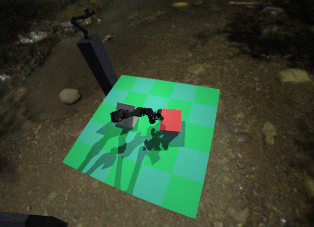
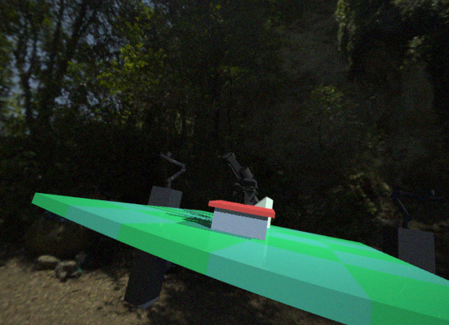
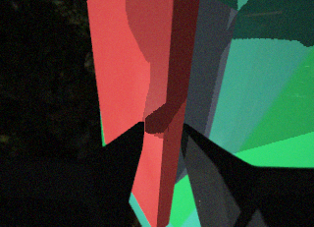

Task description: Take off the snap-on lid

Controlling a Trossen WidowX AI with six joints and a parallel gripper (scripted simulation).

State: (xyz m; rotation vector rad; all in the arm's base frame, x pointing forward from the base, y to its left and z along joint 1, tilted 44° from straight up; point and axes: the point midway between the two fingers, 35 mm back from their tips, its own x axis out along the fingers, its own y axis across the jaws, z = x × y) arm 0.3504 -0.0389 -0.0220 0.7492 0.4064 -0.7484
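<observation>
Right now the red lid is 8 cm ahead of my gripper tip and 1 cm to the left of it. The rest, counted from my gripper tip: storage box 8 cm ahead, 1 cm to the left, 5 cm below.
</observation>
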